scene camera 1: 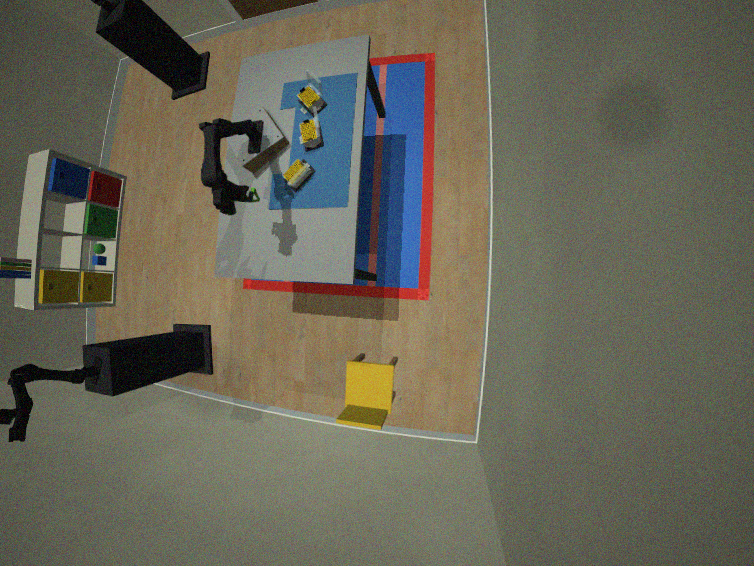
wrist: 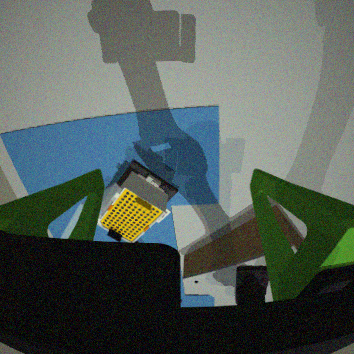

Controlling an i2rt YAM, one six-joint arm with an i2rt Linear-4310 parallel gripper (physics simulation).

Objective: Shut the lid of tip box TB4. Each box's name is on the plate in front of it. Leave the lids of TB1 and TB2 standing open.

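Places are measured from the arm's base along level axes (x down, y right, z back), in metres.
Where they show: gripper, fingertip midpoint: (scene camera 1: 251, 199) (wrist: 176, 177); arm's base, link origin: (scene camera 1: 255, 137) (wrist: 250, 285).
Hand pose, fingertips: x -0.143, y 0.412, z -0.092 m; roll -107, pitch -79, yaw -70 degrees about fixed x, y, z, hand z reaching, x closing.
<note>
Things, the pixels of their top centre, and the offset from my fingertips. Level surfaces: height alone.
- blue mat, surface height: dx +0.229 m
- far box, top centre: (scene camera 1: 307, 94) dx +0.155, dy -0.614, dz -0.204 m
- middle box, top centre: (scene camera 1: 307, 129) dx +0.155, dy -0.404, dz -0.209 m
- grey table, surface height: dx +0.232 m
Three tip boxes with yellow racks are on the blue mat (scene camera 1: 334, 182) (wrist: 45, 150): a far box (scene camera 1: 310, 97), a middle box (scene camera 1: 309, 130) and a near box (scene camera 1: 298, 174). A box (wrist: 134, 212) with a yellow rack and a grey body shows left of centre in the wrist view, lying between the fingers' directions but well beyond them. Clear lid pieces seem to stand up by the far and middle boxes; the near box's lid is hard to make out. The name plates are too small to read. My gripper (scene camera 1: 253, 194) (wrist: 176, 177) is open and empty, above the table, to the left of the near box in the scene view.
A white and brown angled block (scene camera 1: 266, 157) (wrist: 225, 248) stands between the arm and the boxes. The grey table (scene camera 1: 316, 243) (wrist: 275, 75) carries the mat. The arm's shadow falls across mat and table. A yellow chair (scene camera 1: 369, 386) and a shelf unit (scene camera 1: 31, 228) stand away from the table.
</note>
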